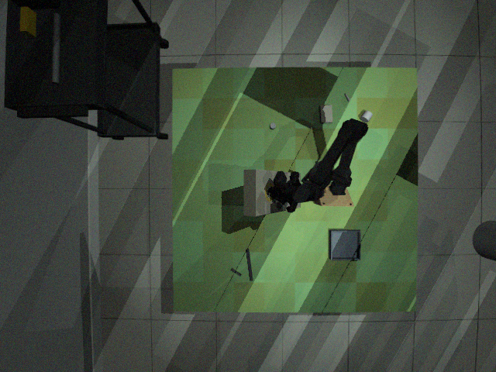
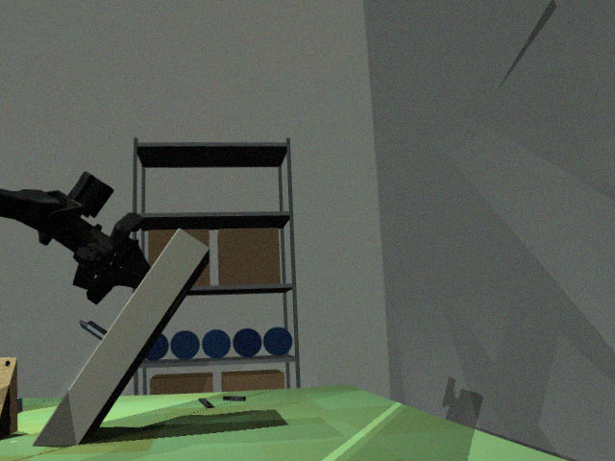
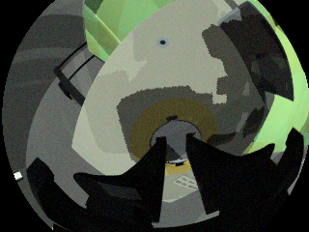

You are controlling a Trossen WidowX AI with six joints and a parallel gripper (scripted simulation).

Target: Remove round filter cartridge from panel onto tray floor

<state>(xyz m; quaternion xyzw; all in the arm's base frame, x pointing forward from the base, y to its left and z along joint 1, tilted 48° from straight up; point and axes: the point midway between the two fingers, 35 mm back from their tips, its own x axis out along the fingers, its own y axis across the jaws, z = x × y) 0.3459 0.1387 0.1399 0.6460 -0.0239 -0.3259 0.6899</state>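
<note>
Now: the round filter cartridge 1 cm below my gripper tip and 1 cm ahead of it. The rest, counted from my gripper tip: white block (39 cm to the right, 34 cm behind, 25 cm below); then grey tray (41 cm behind, 30 cm to the left, 24 cm below); then grey service panel (8 cm below, 4 cm behind).
</note>
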